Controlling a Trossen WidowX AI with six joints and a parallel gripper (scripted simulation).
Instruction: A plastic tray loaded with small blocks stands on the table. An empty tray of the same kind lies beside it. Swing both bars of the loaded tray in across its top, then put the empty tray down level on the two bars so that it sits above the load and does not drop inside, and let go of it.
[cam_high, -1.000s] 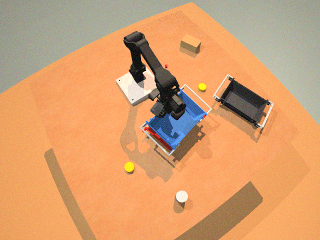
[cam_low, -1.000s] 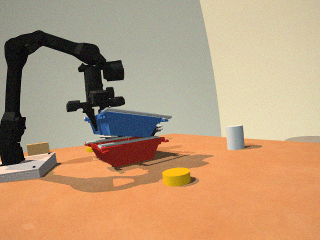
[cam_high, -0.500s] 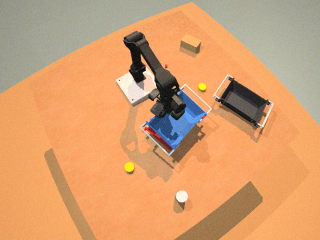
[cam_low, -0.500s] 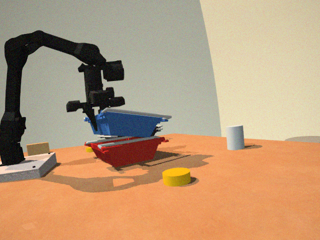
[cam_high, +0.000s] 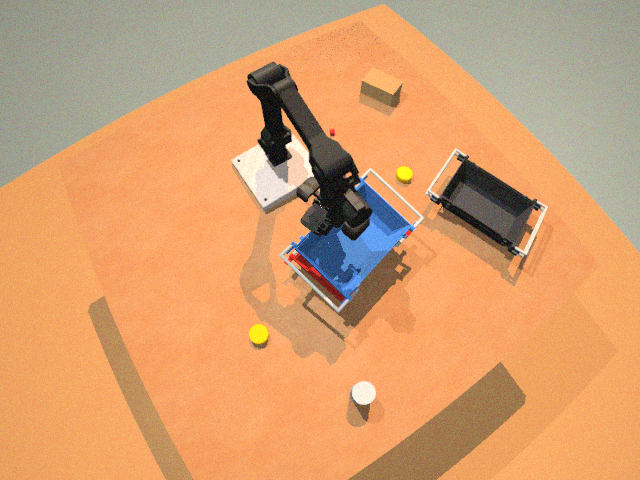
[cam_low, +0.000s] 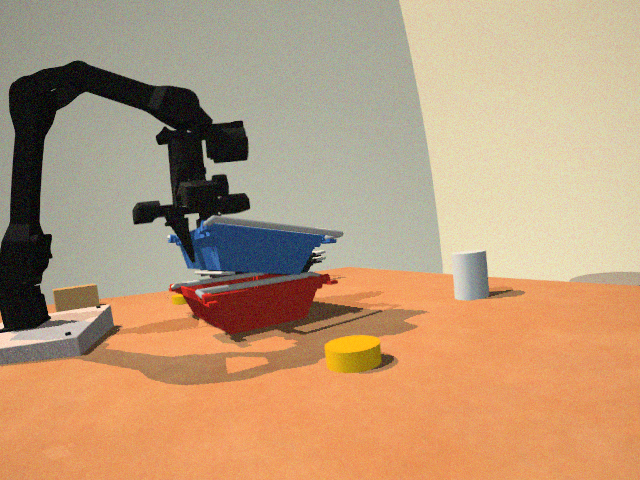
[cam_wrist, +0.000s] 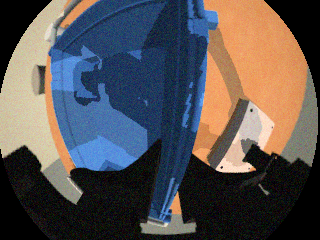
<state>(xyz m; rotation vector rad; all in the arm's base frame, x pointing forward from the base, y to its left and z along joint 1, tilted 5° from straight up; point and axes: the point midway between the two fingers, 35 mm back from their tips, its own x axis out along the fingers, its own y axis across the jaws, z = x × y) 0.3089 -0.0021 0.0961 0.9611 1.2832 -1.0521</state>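
My gripper tip is now 7 cm short of the blue tray, 2 cm to the right of it and 2 cm below it. The rest, counted from my gripper tip: tan box (38 cm behind, 46 cm to the left, 7 cm below); red cube (31 cm behind, 21 cm to the left, 9 cm below).
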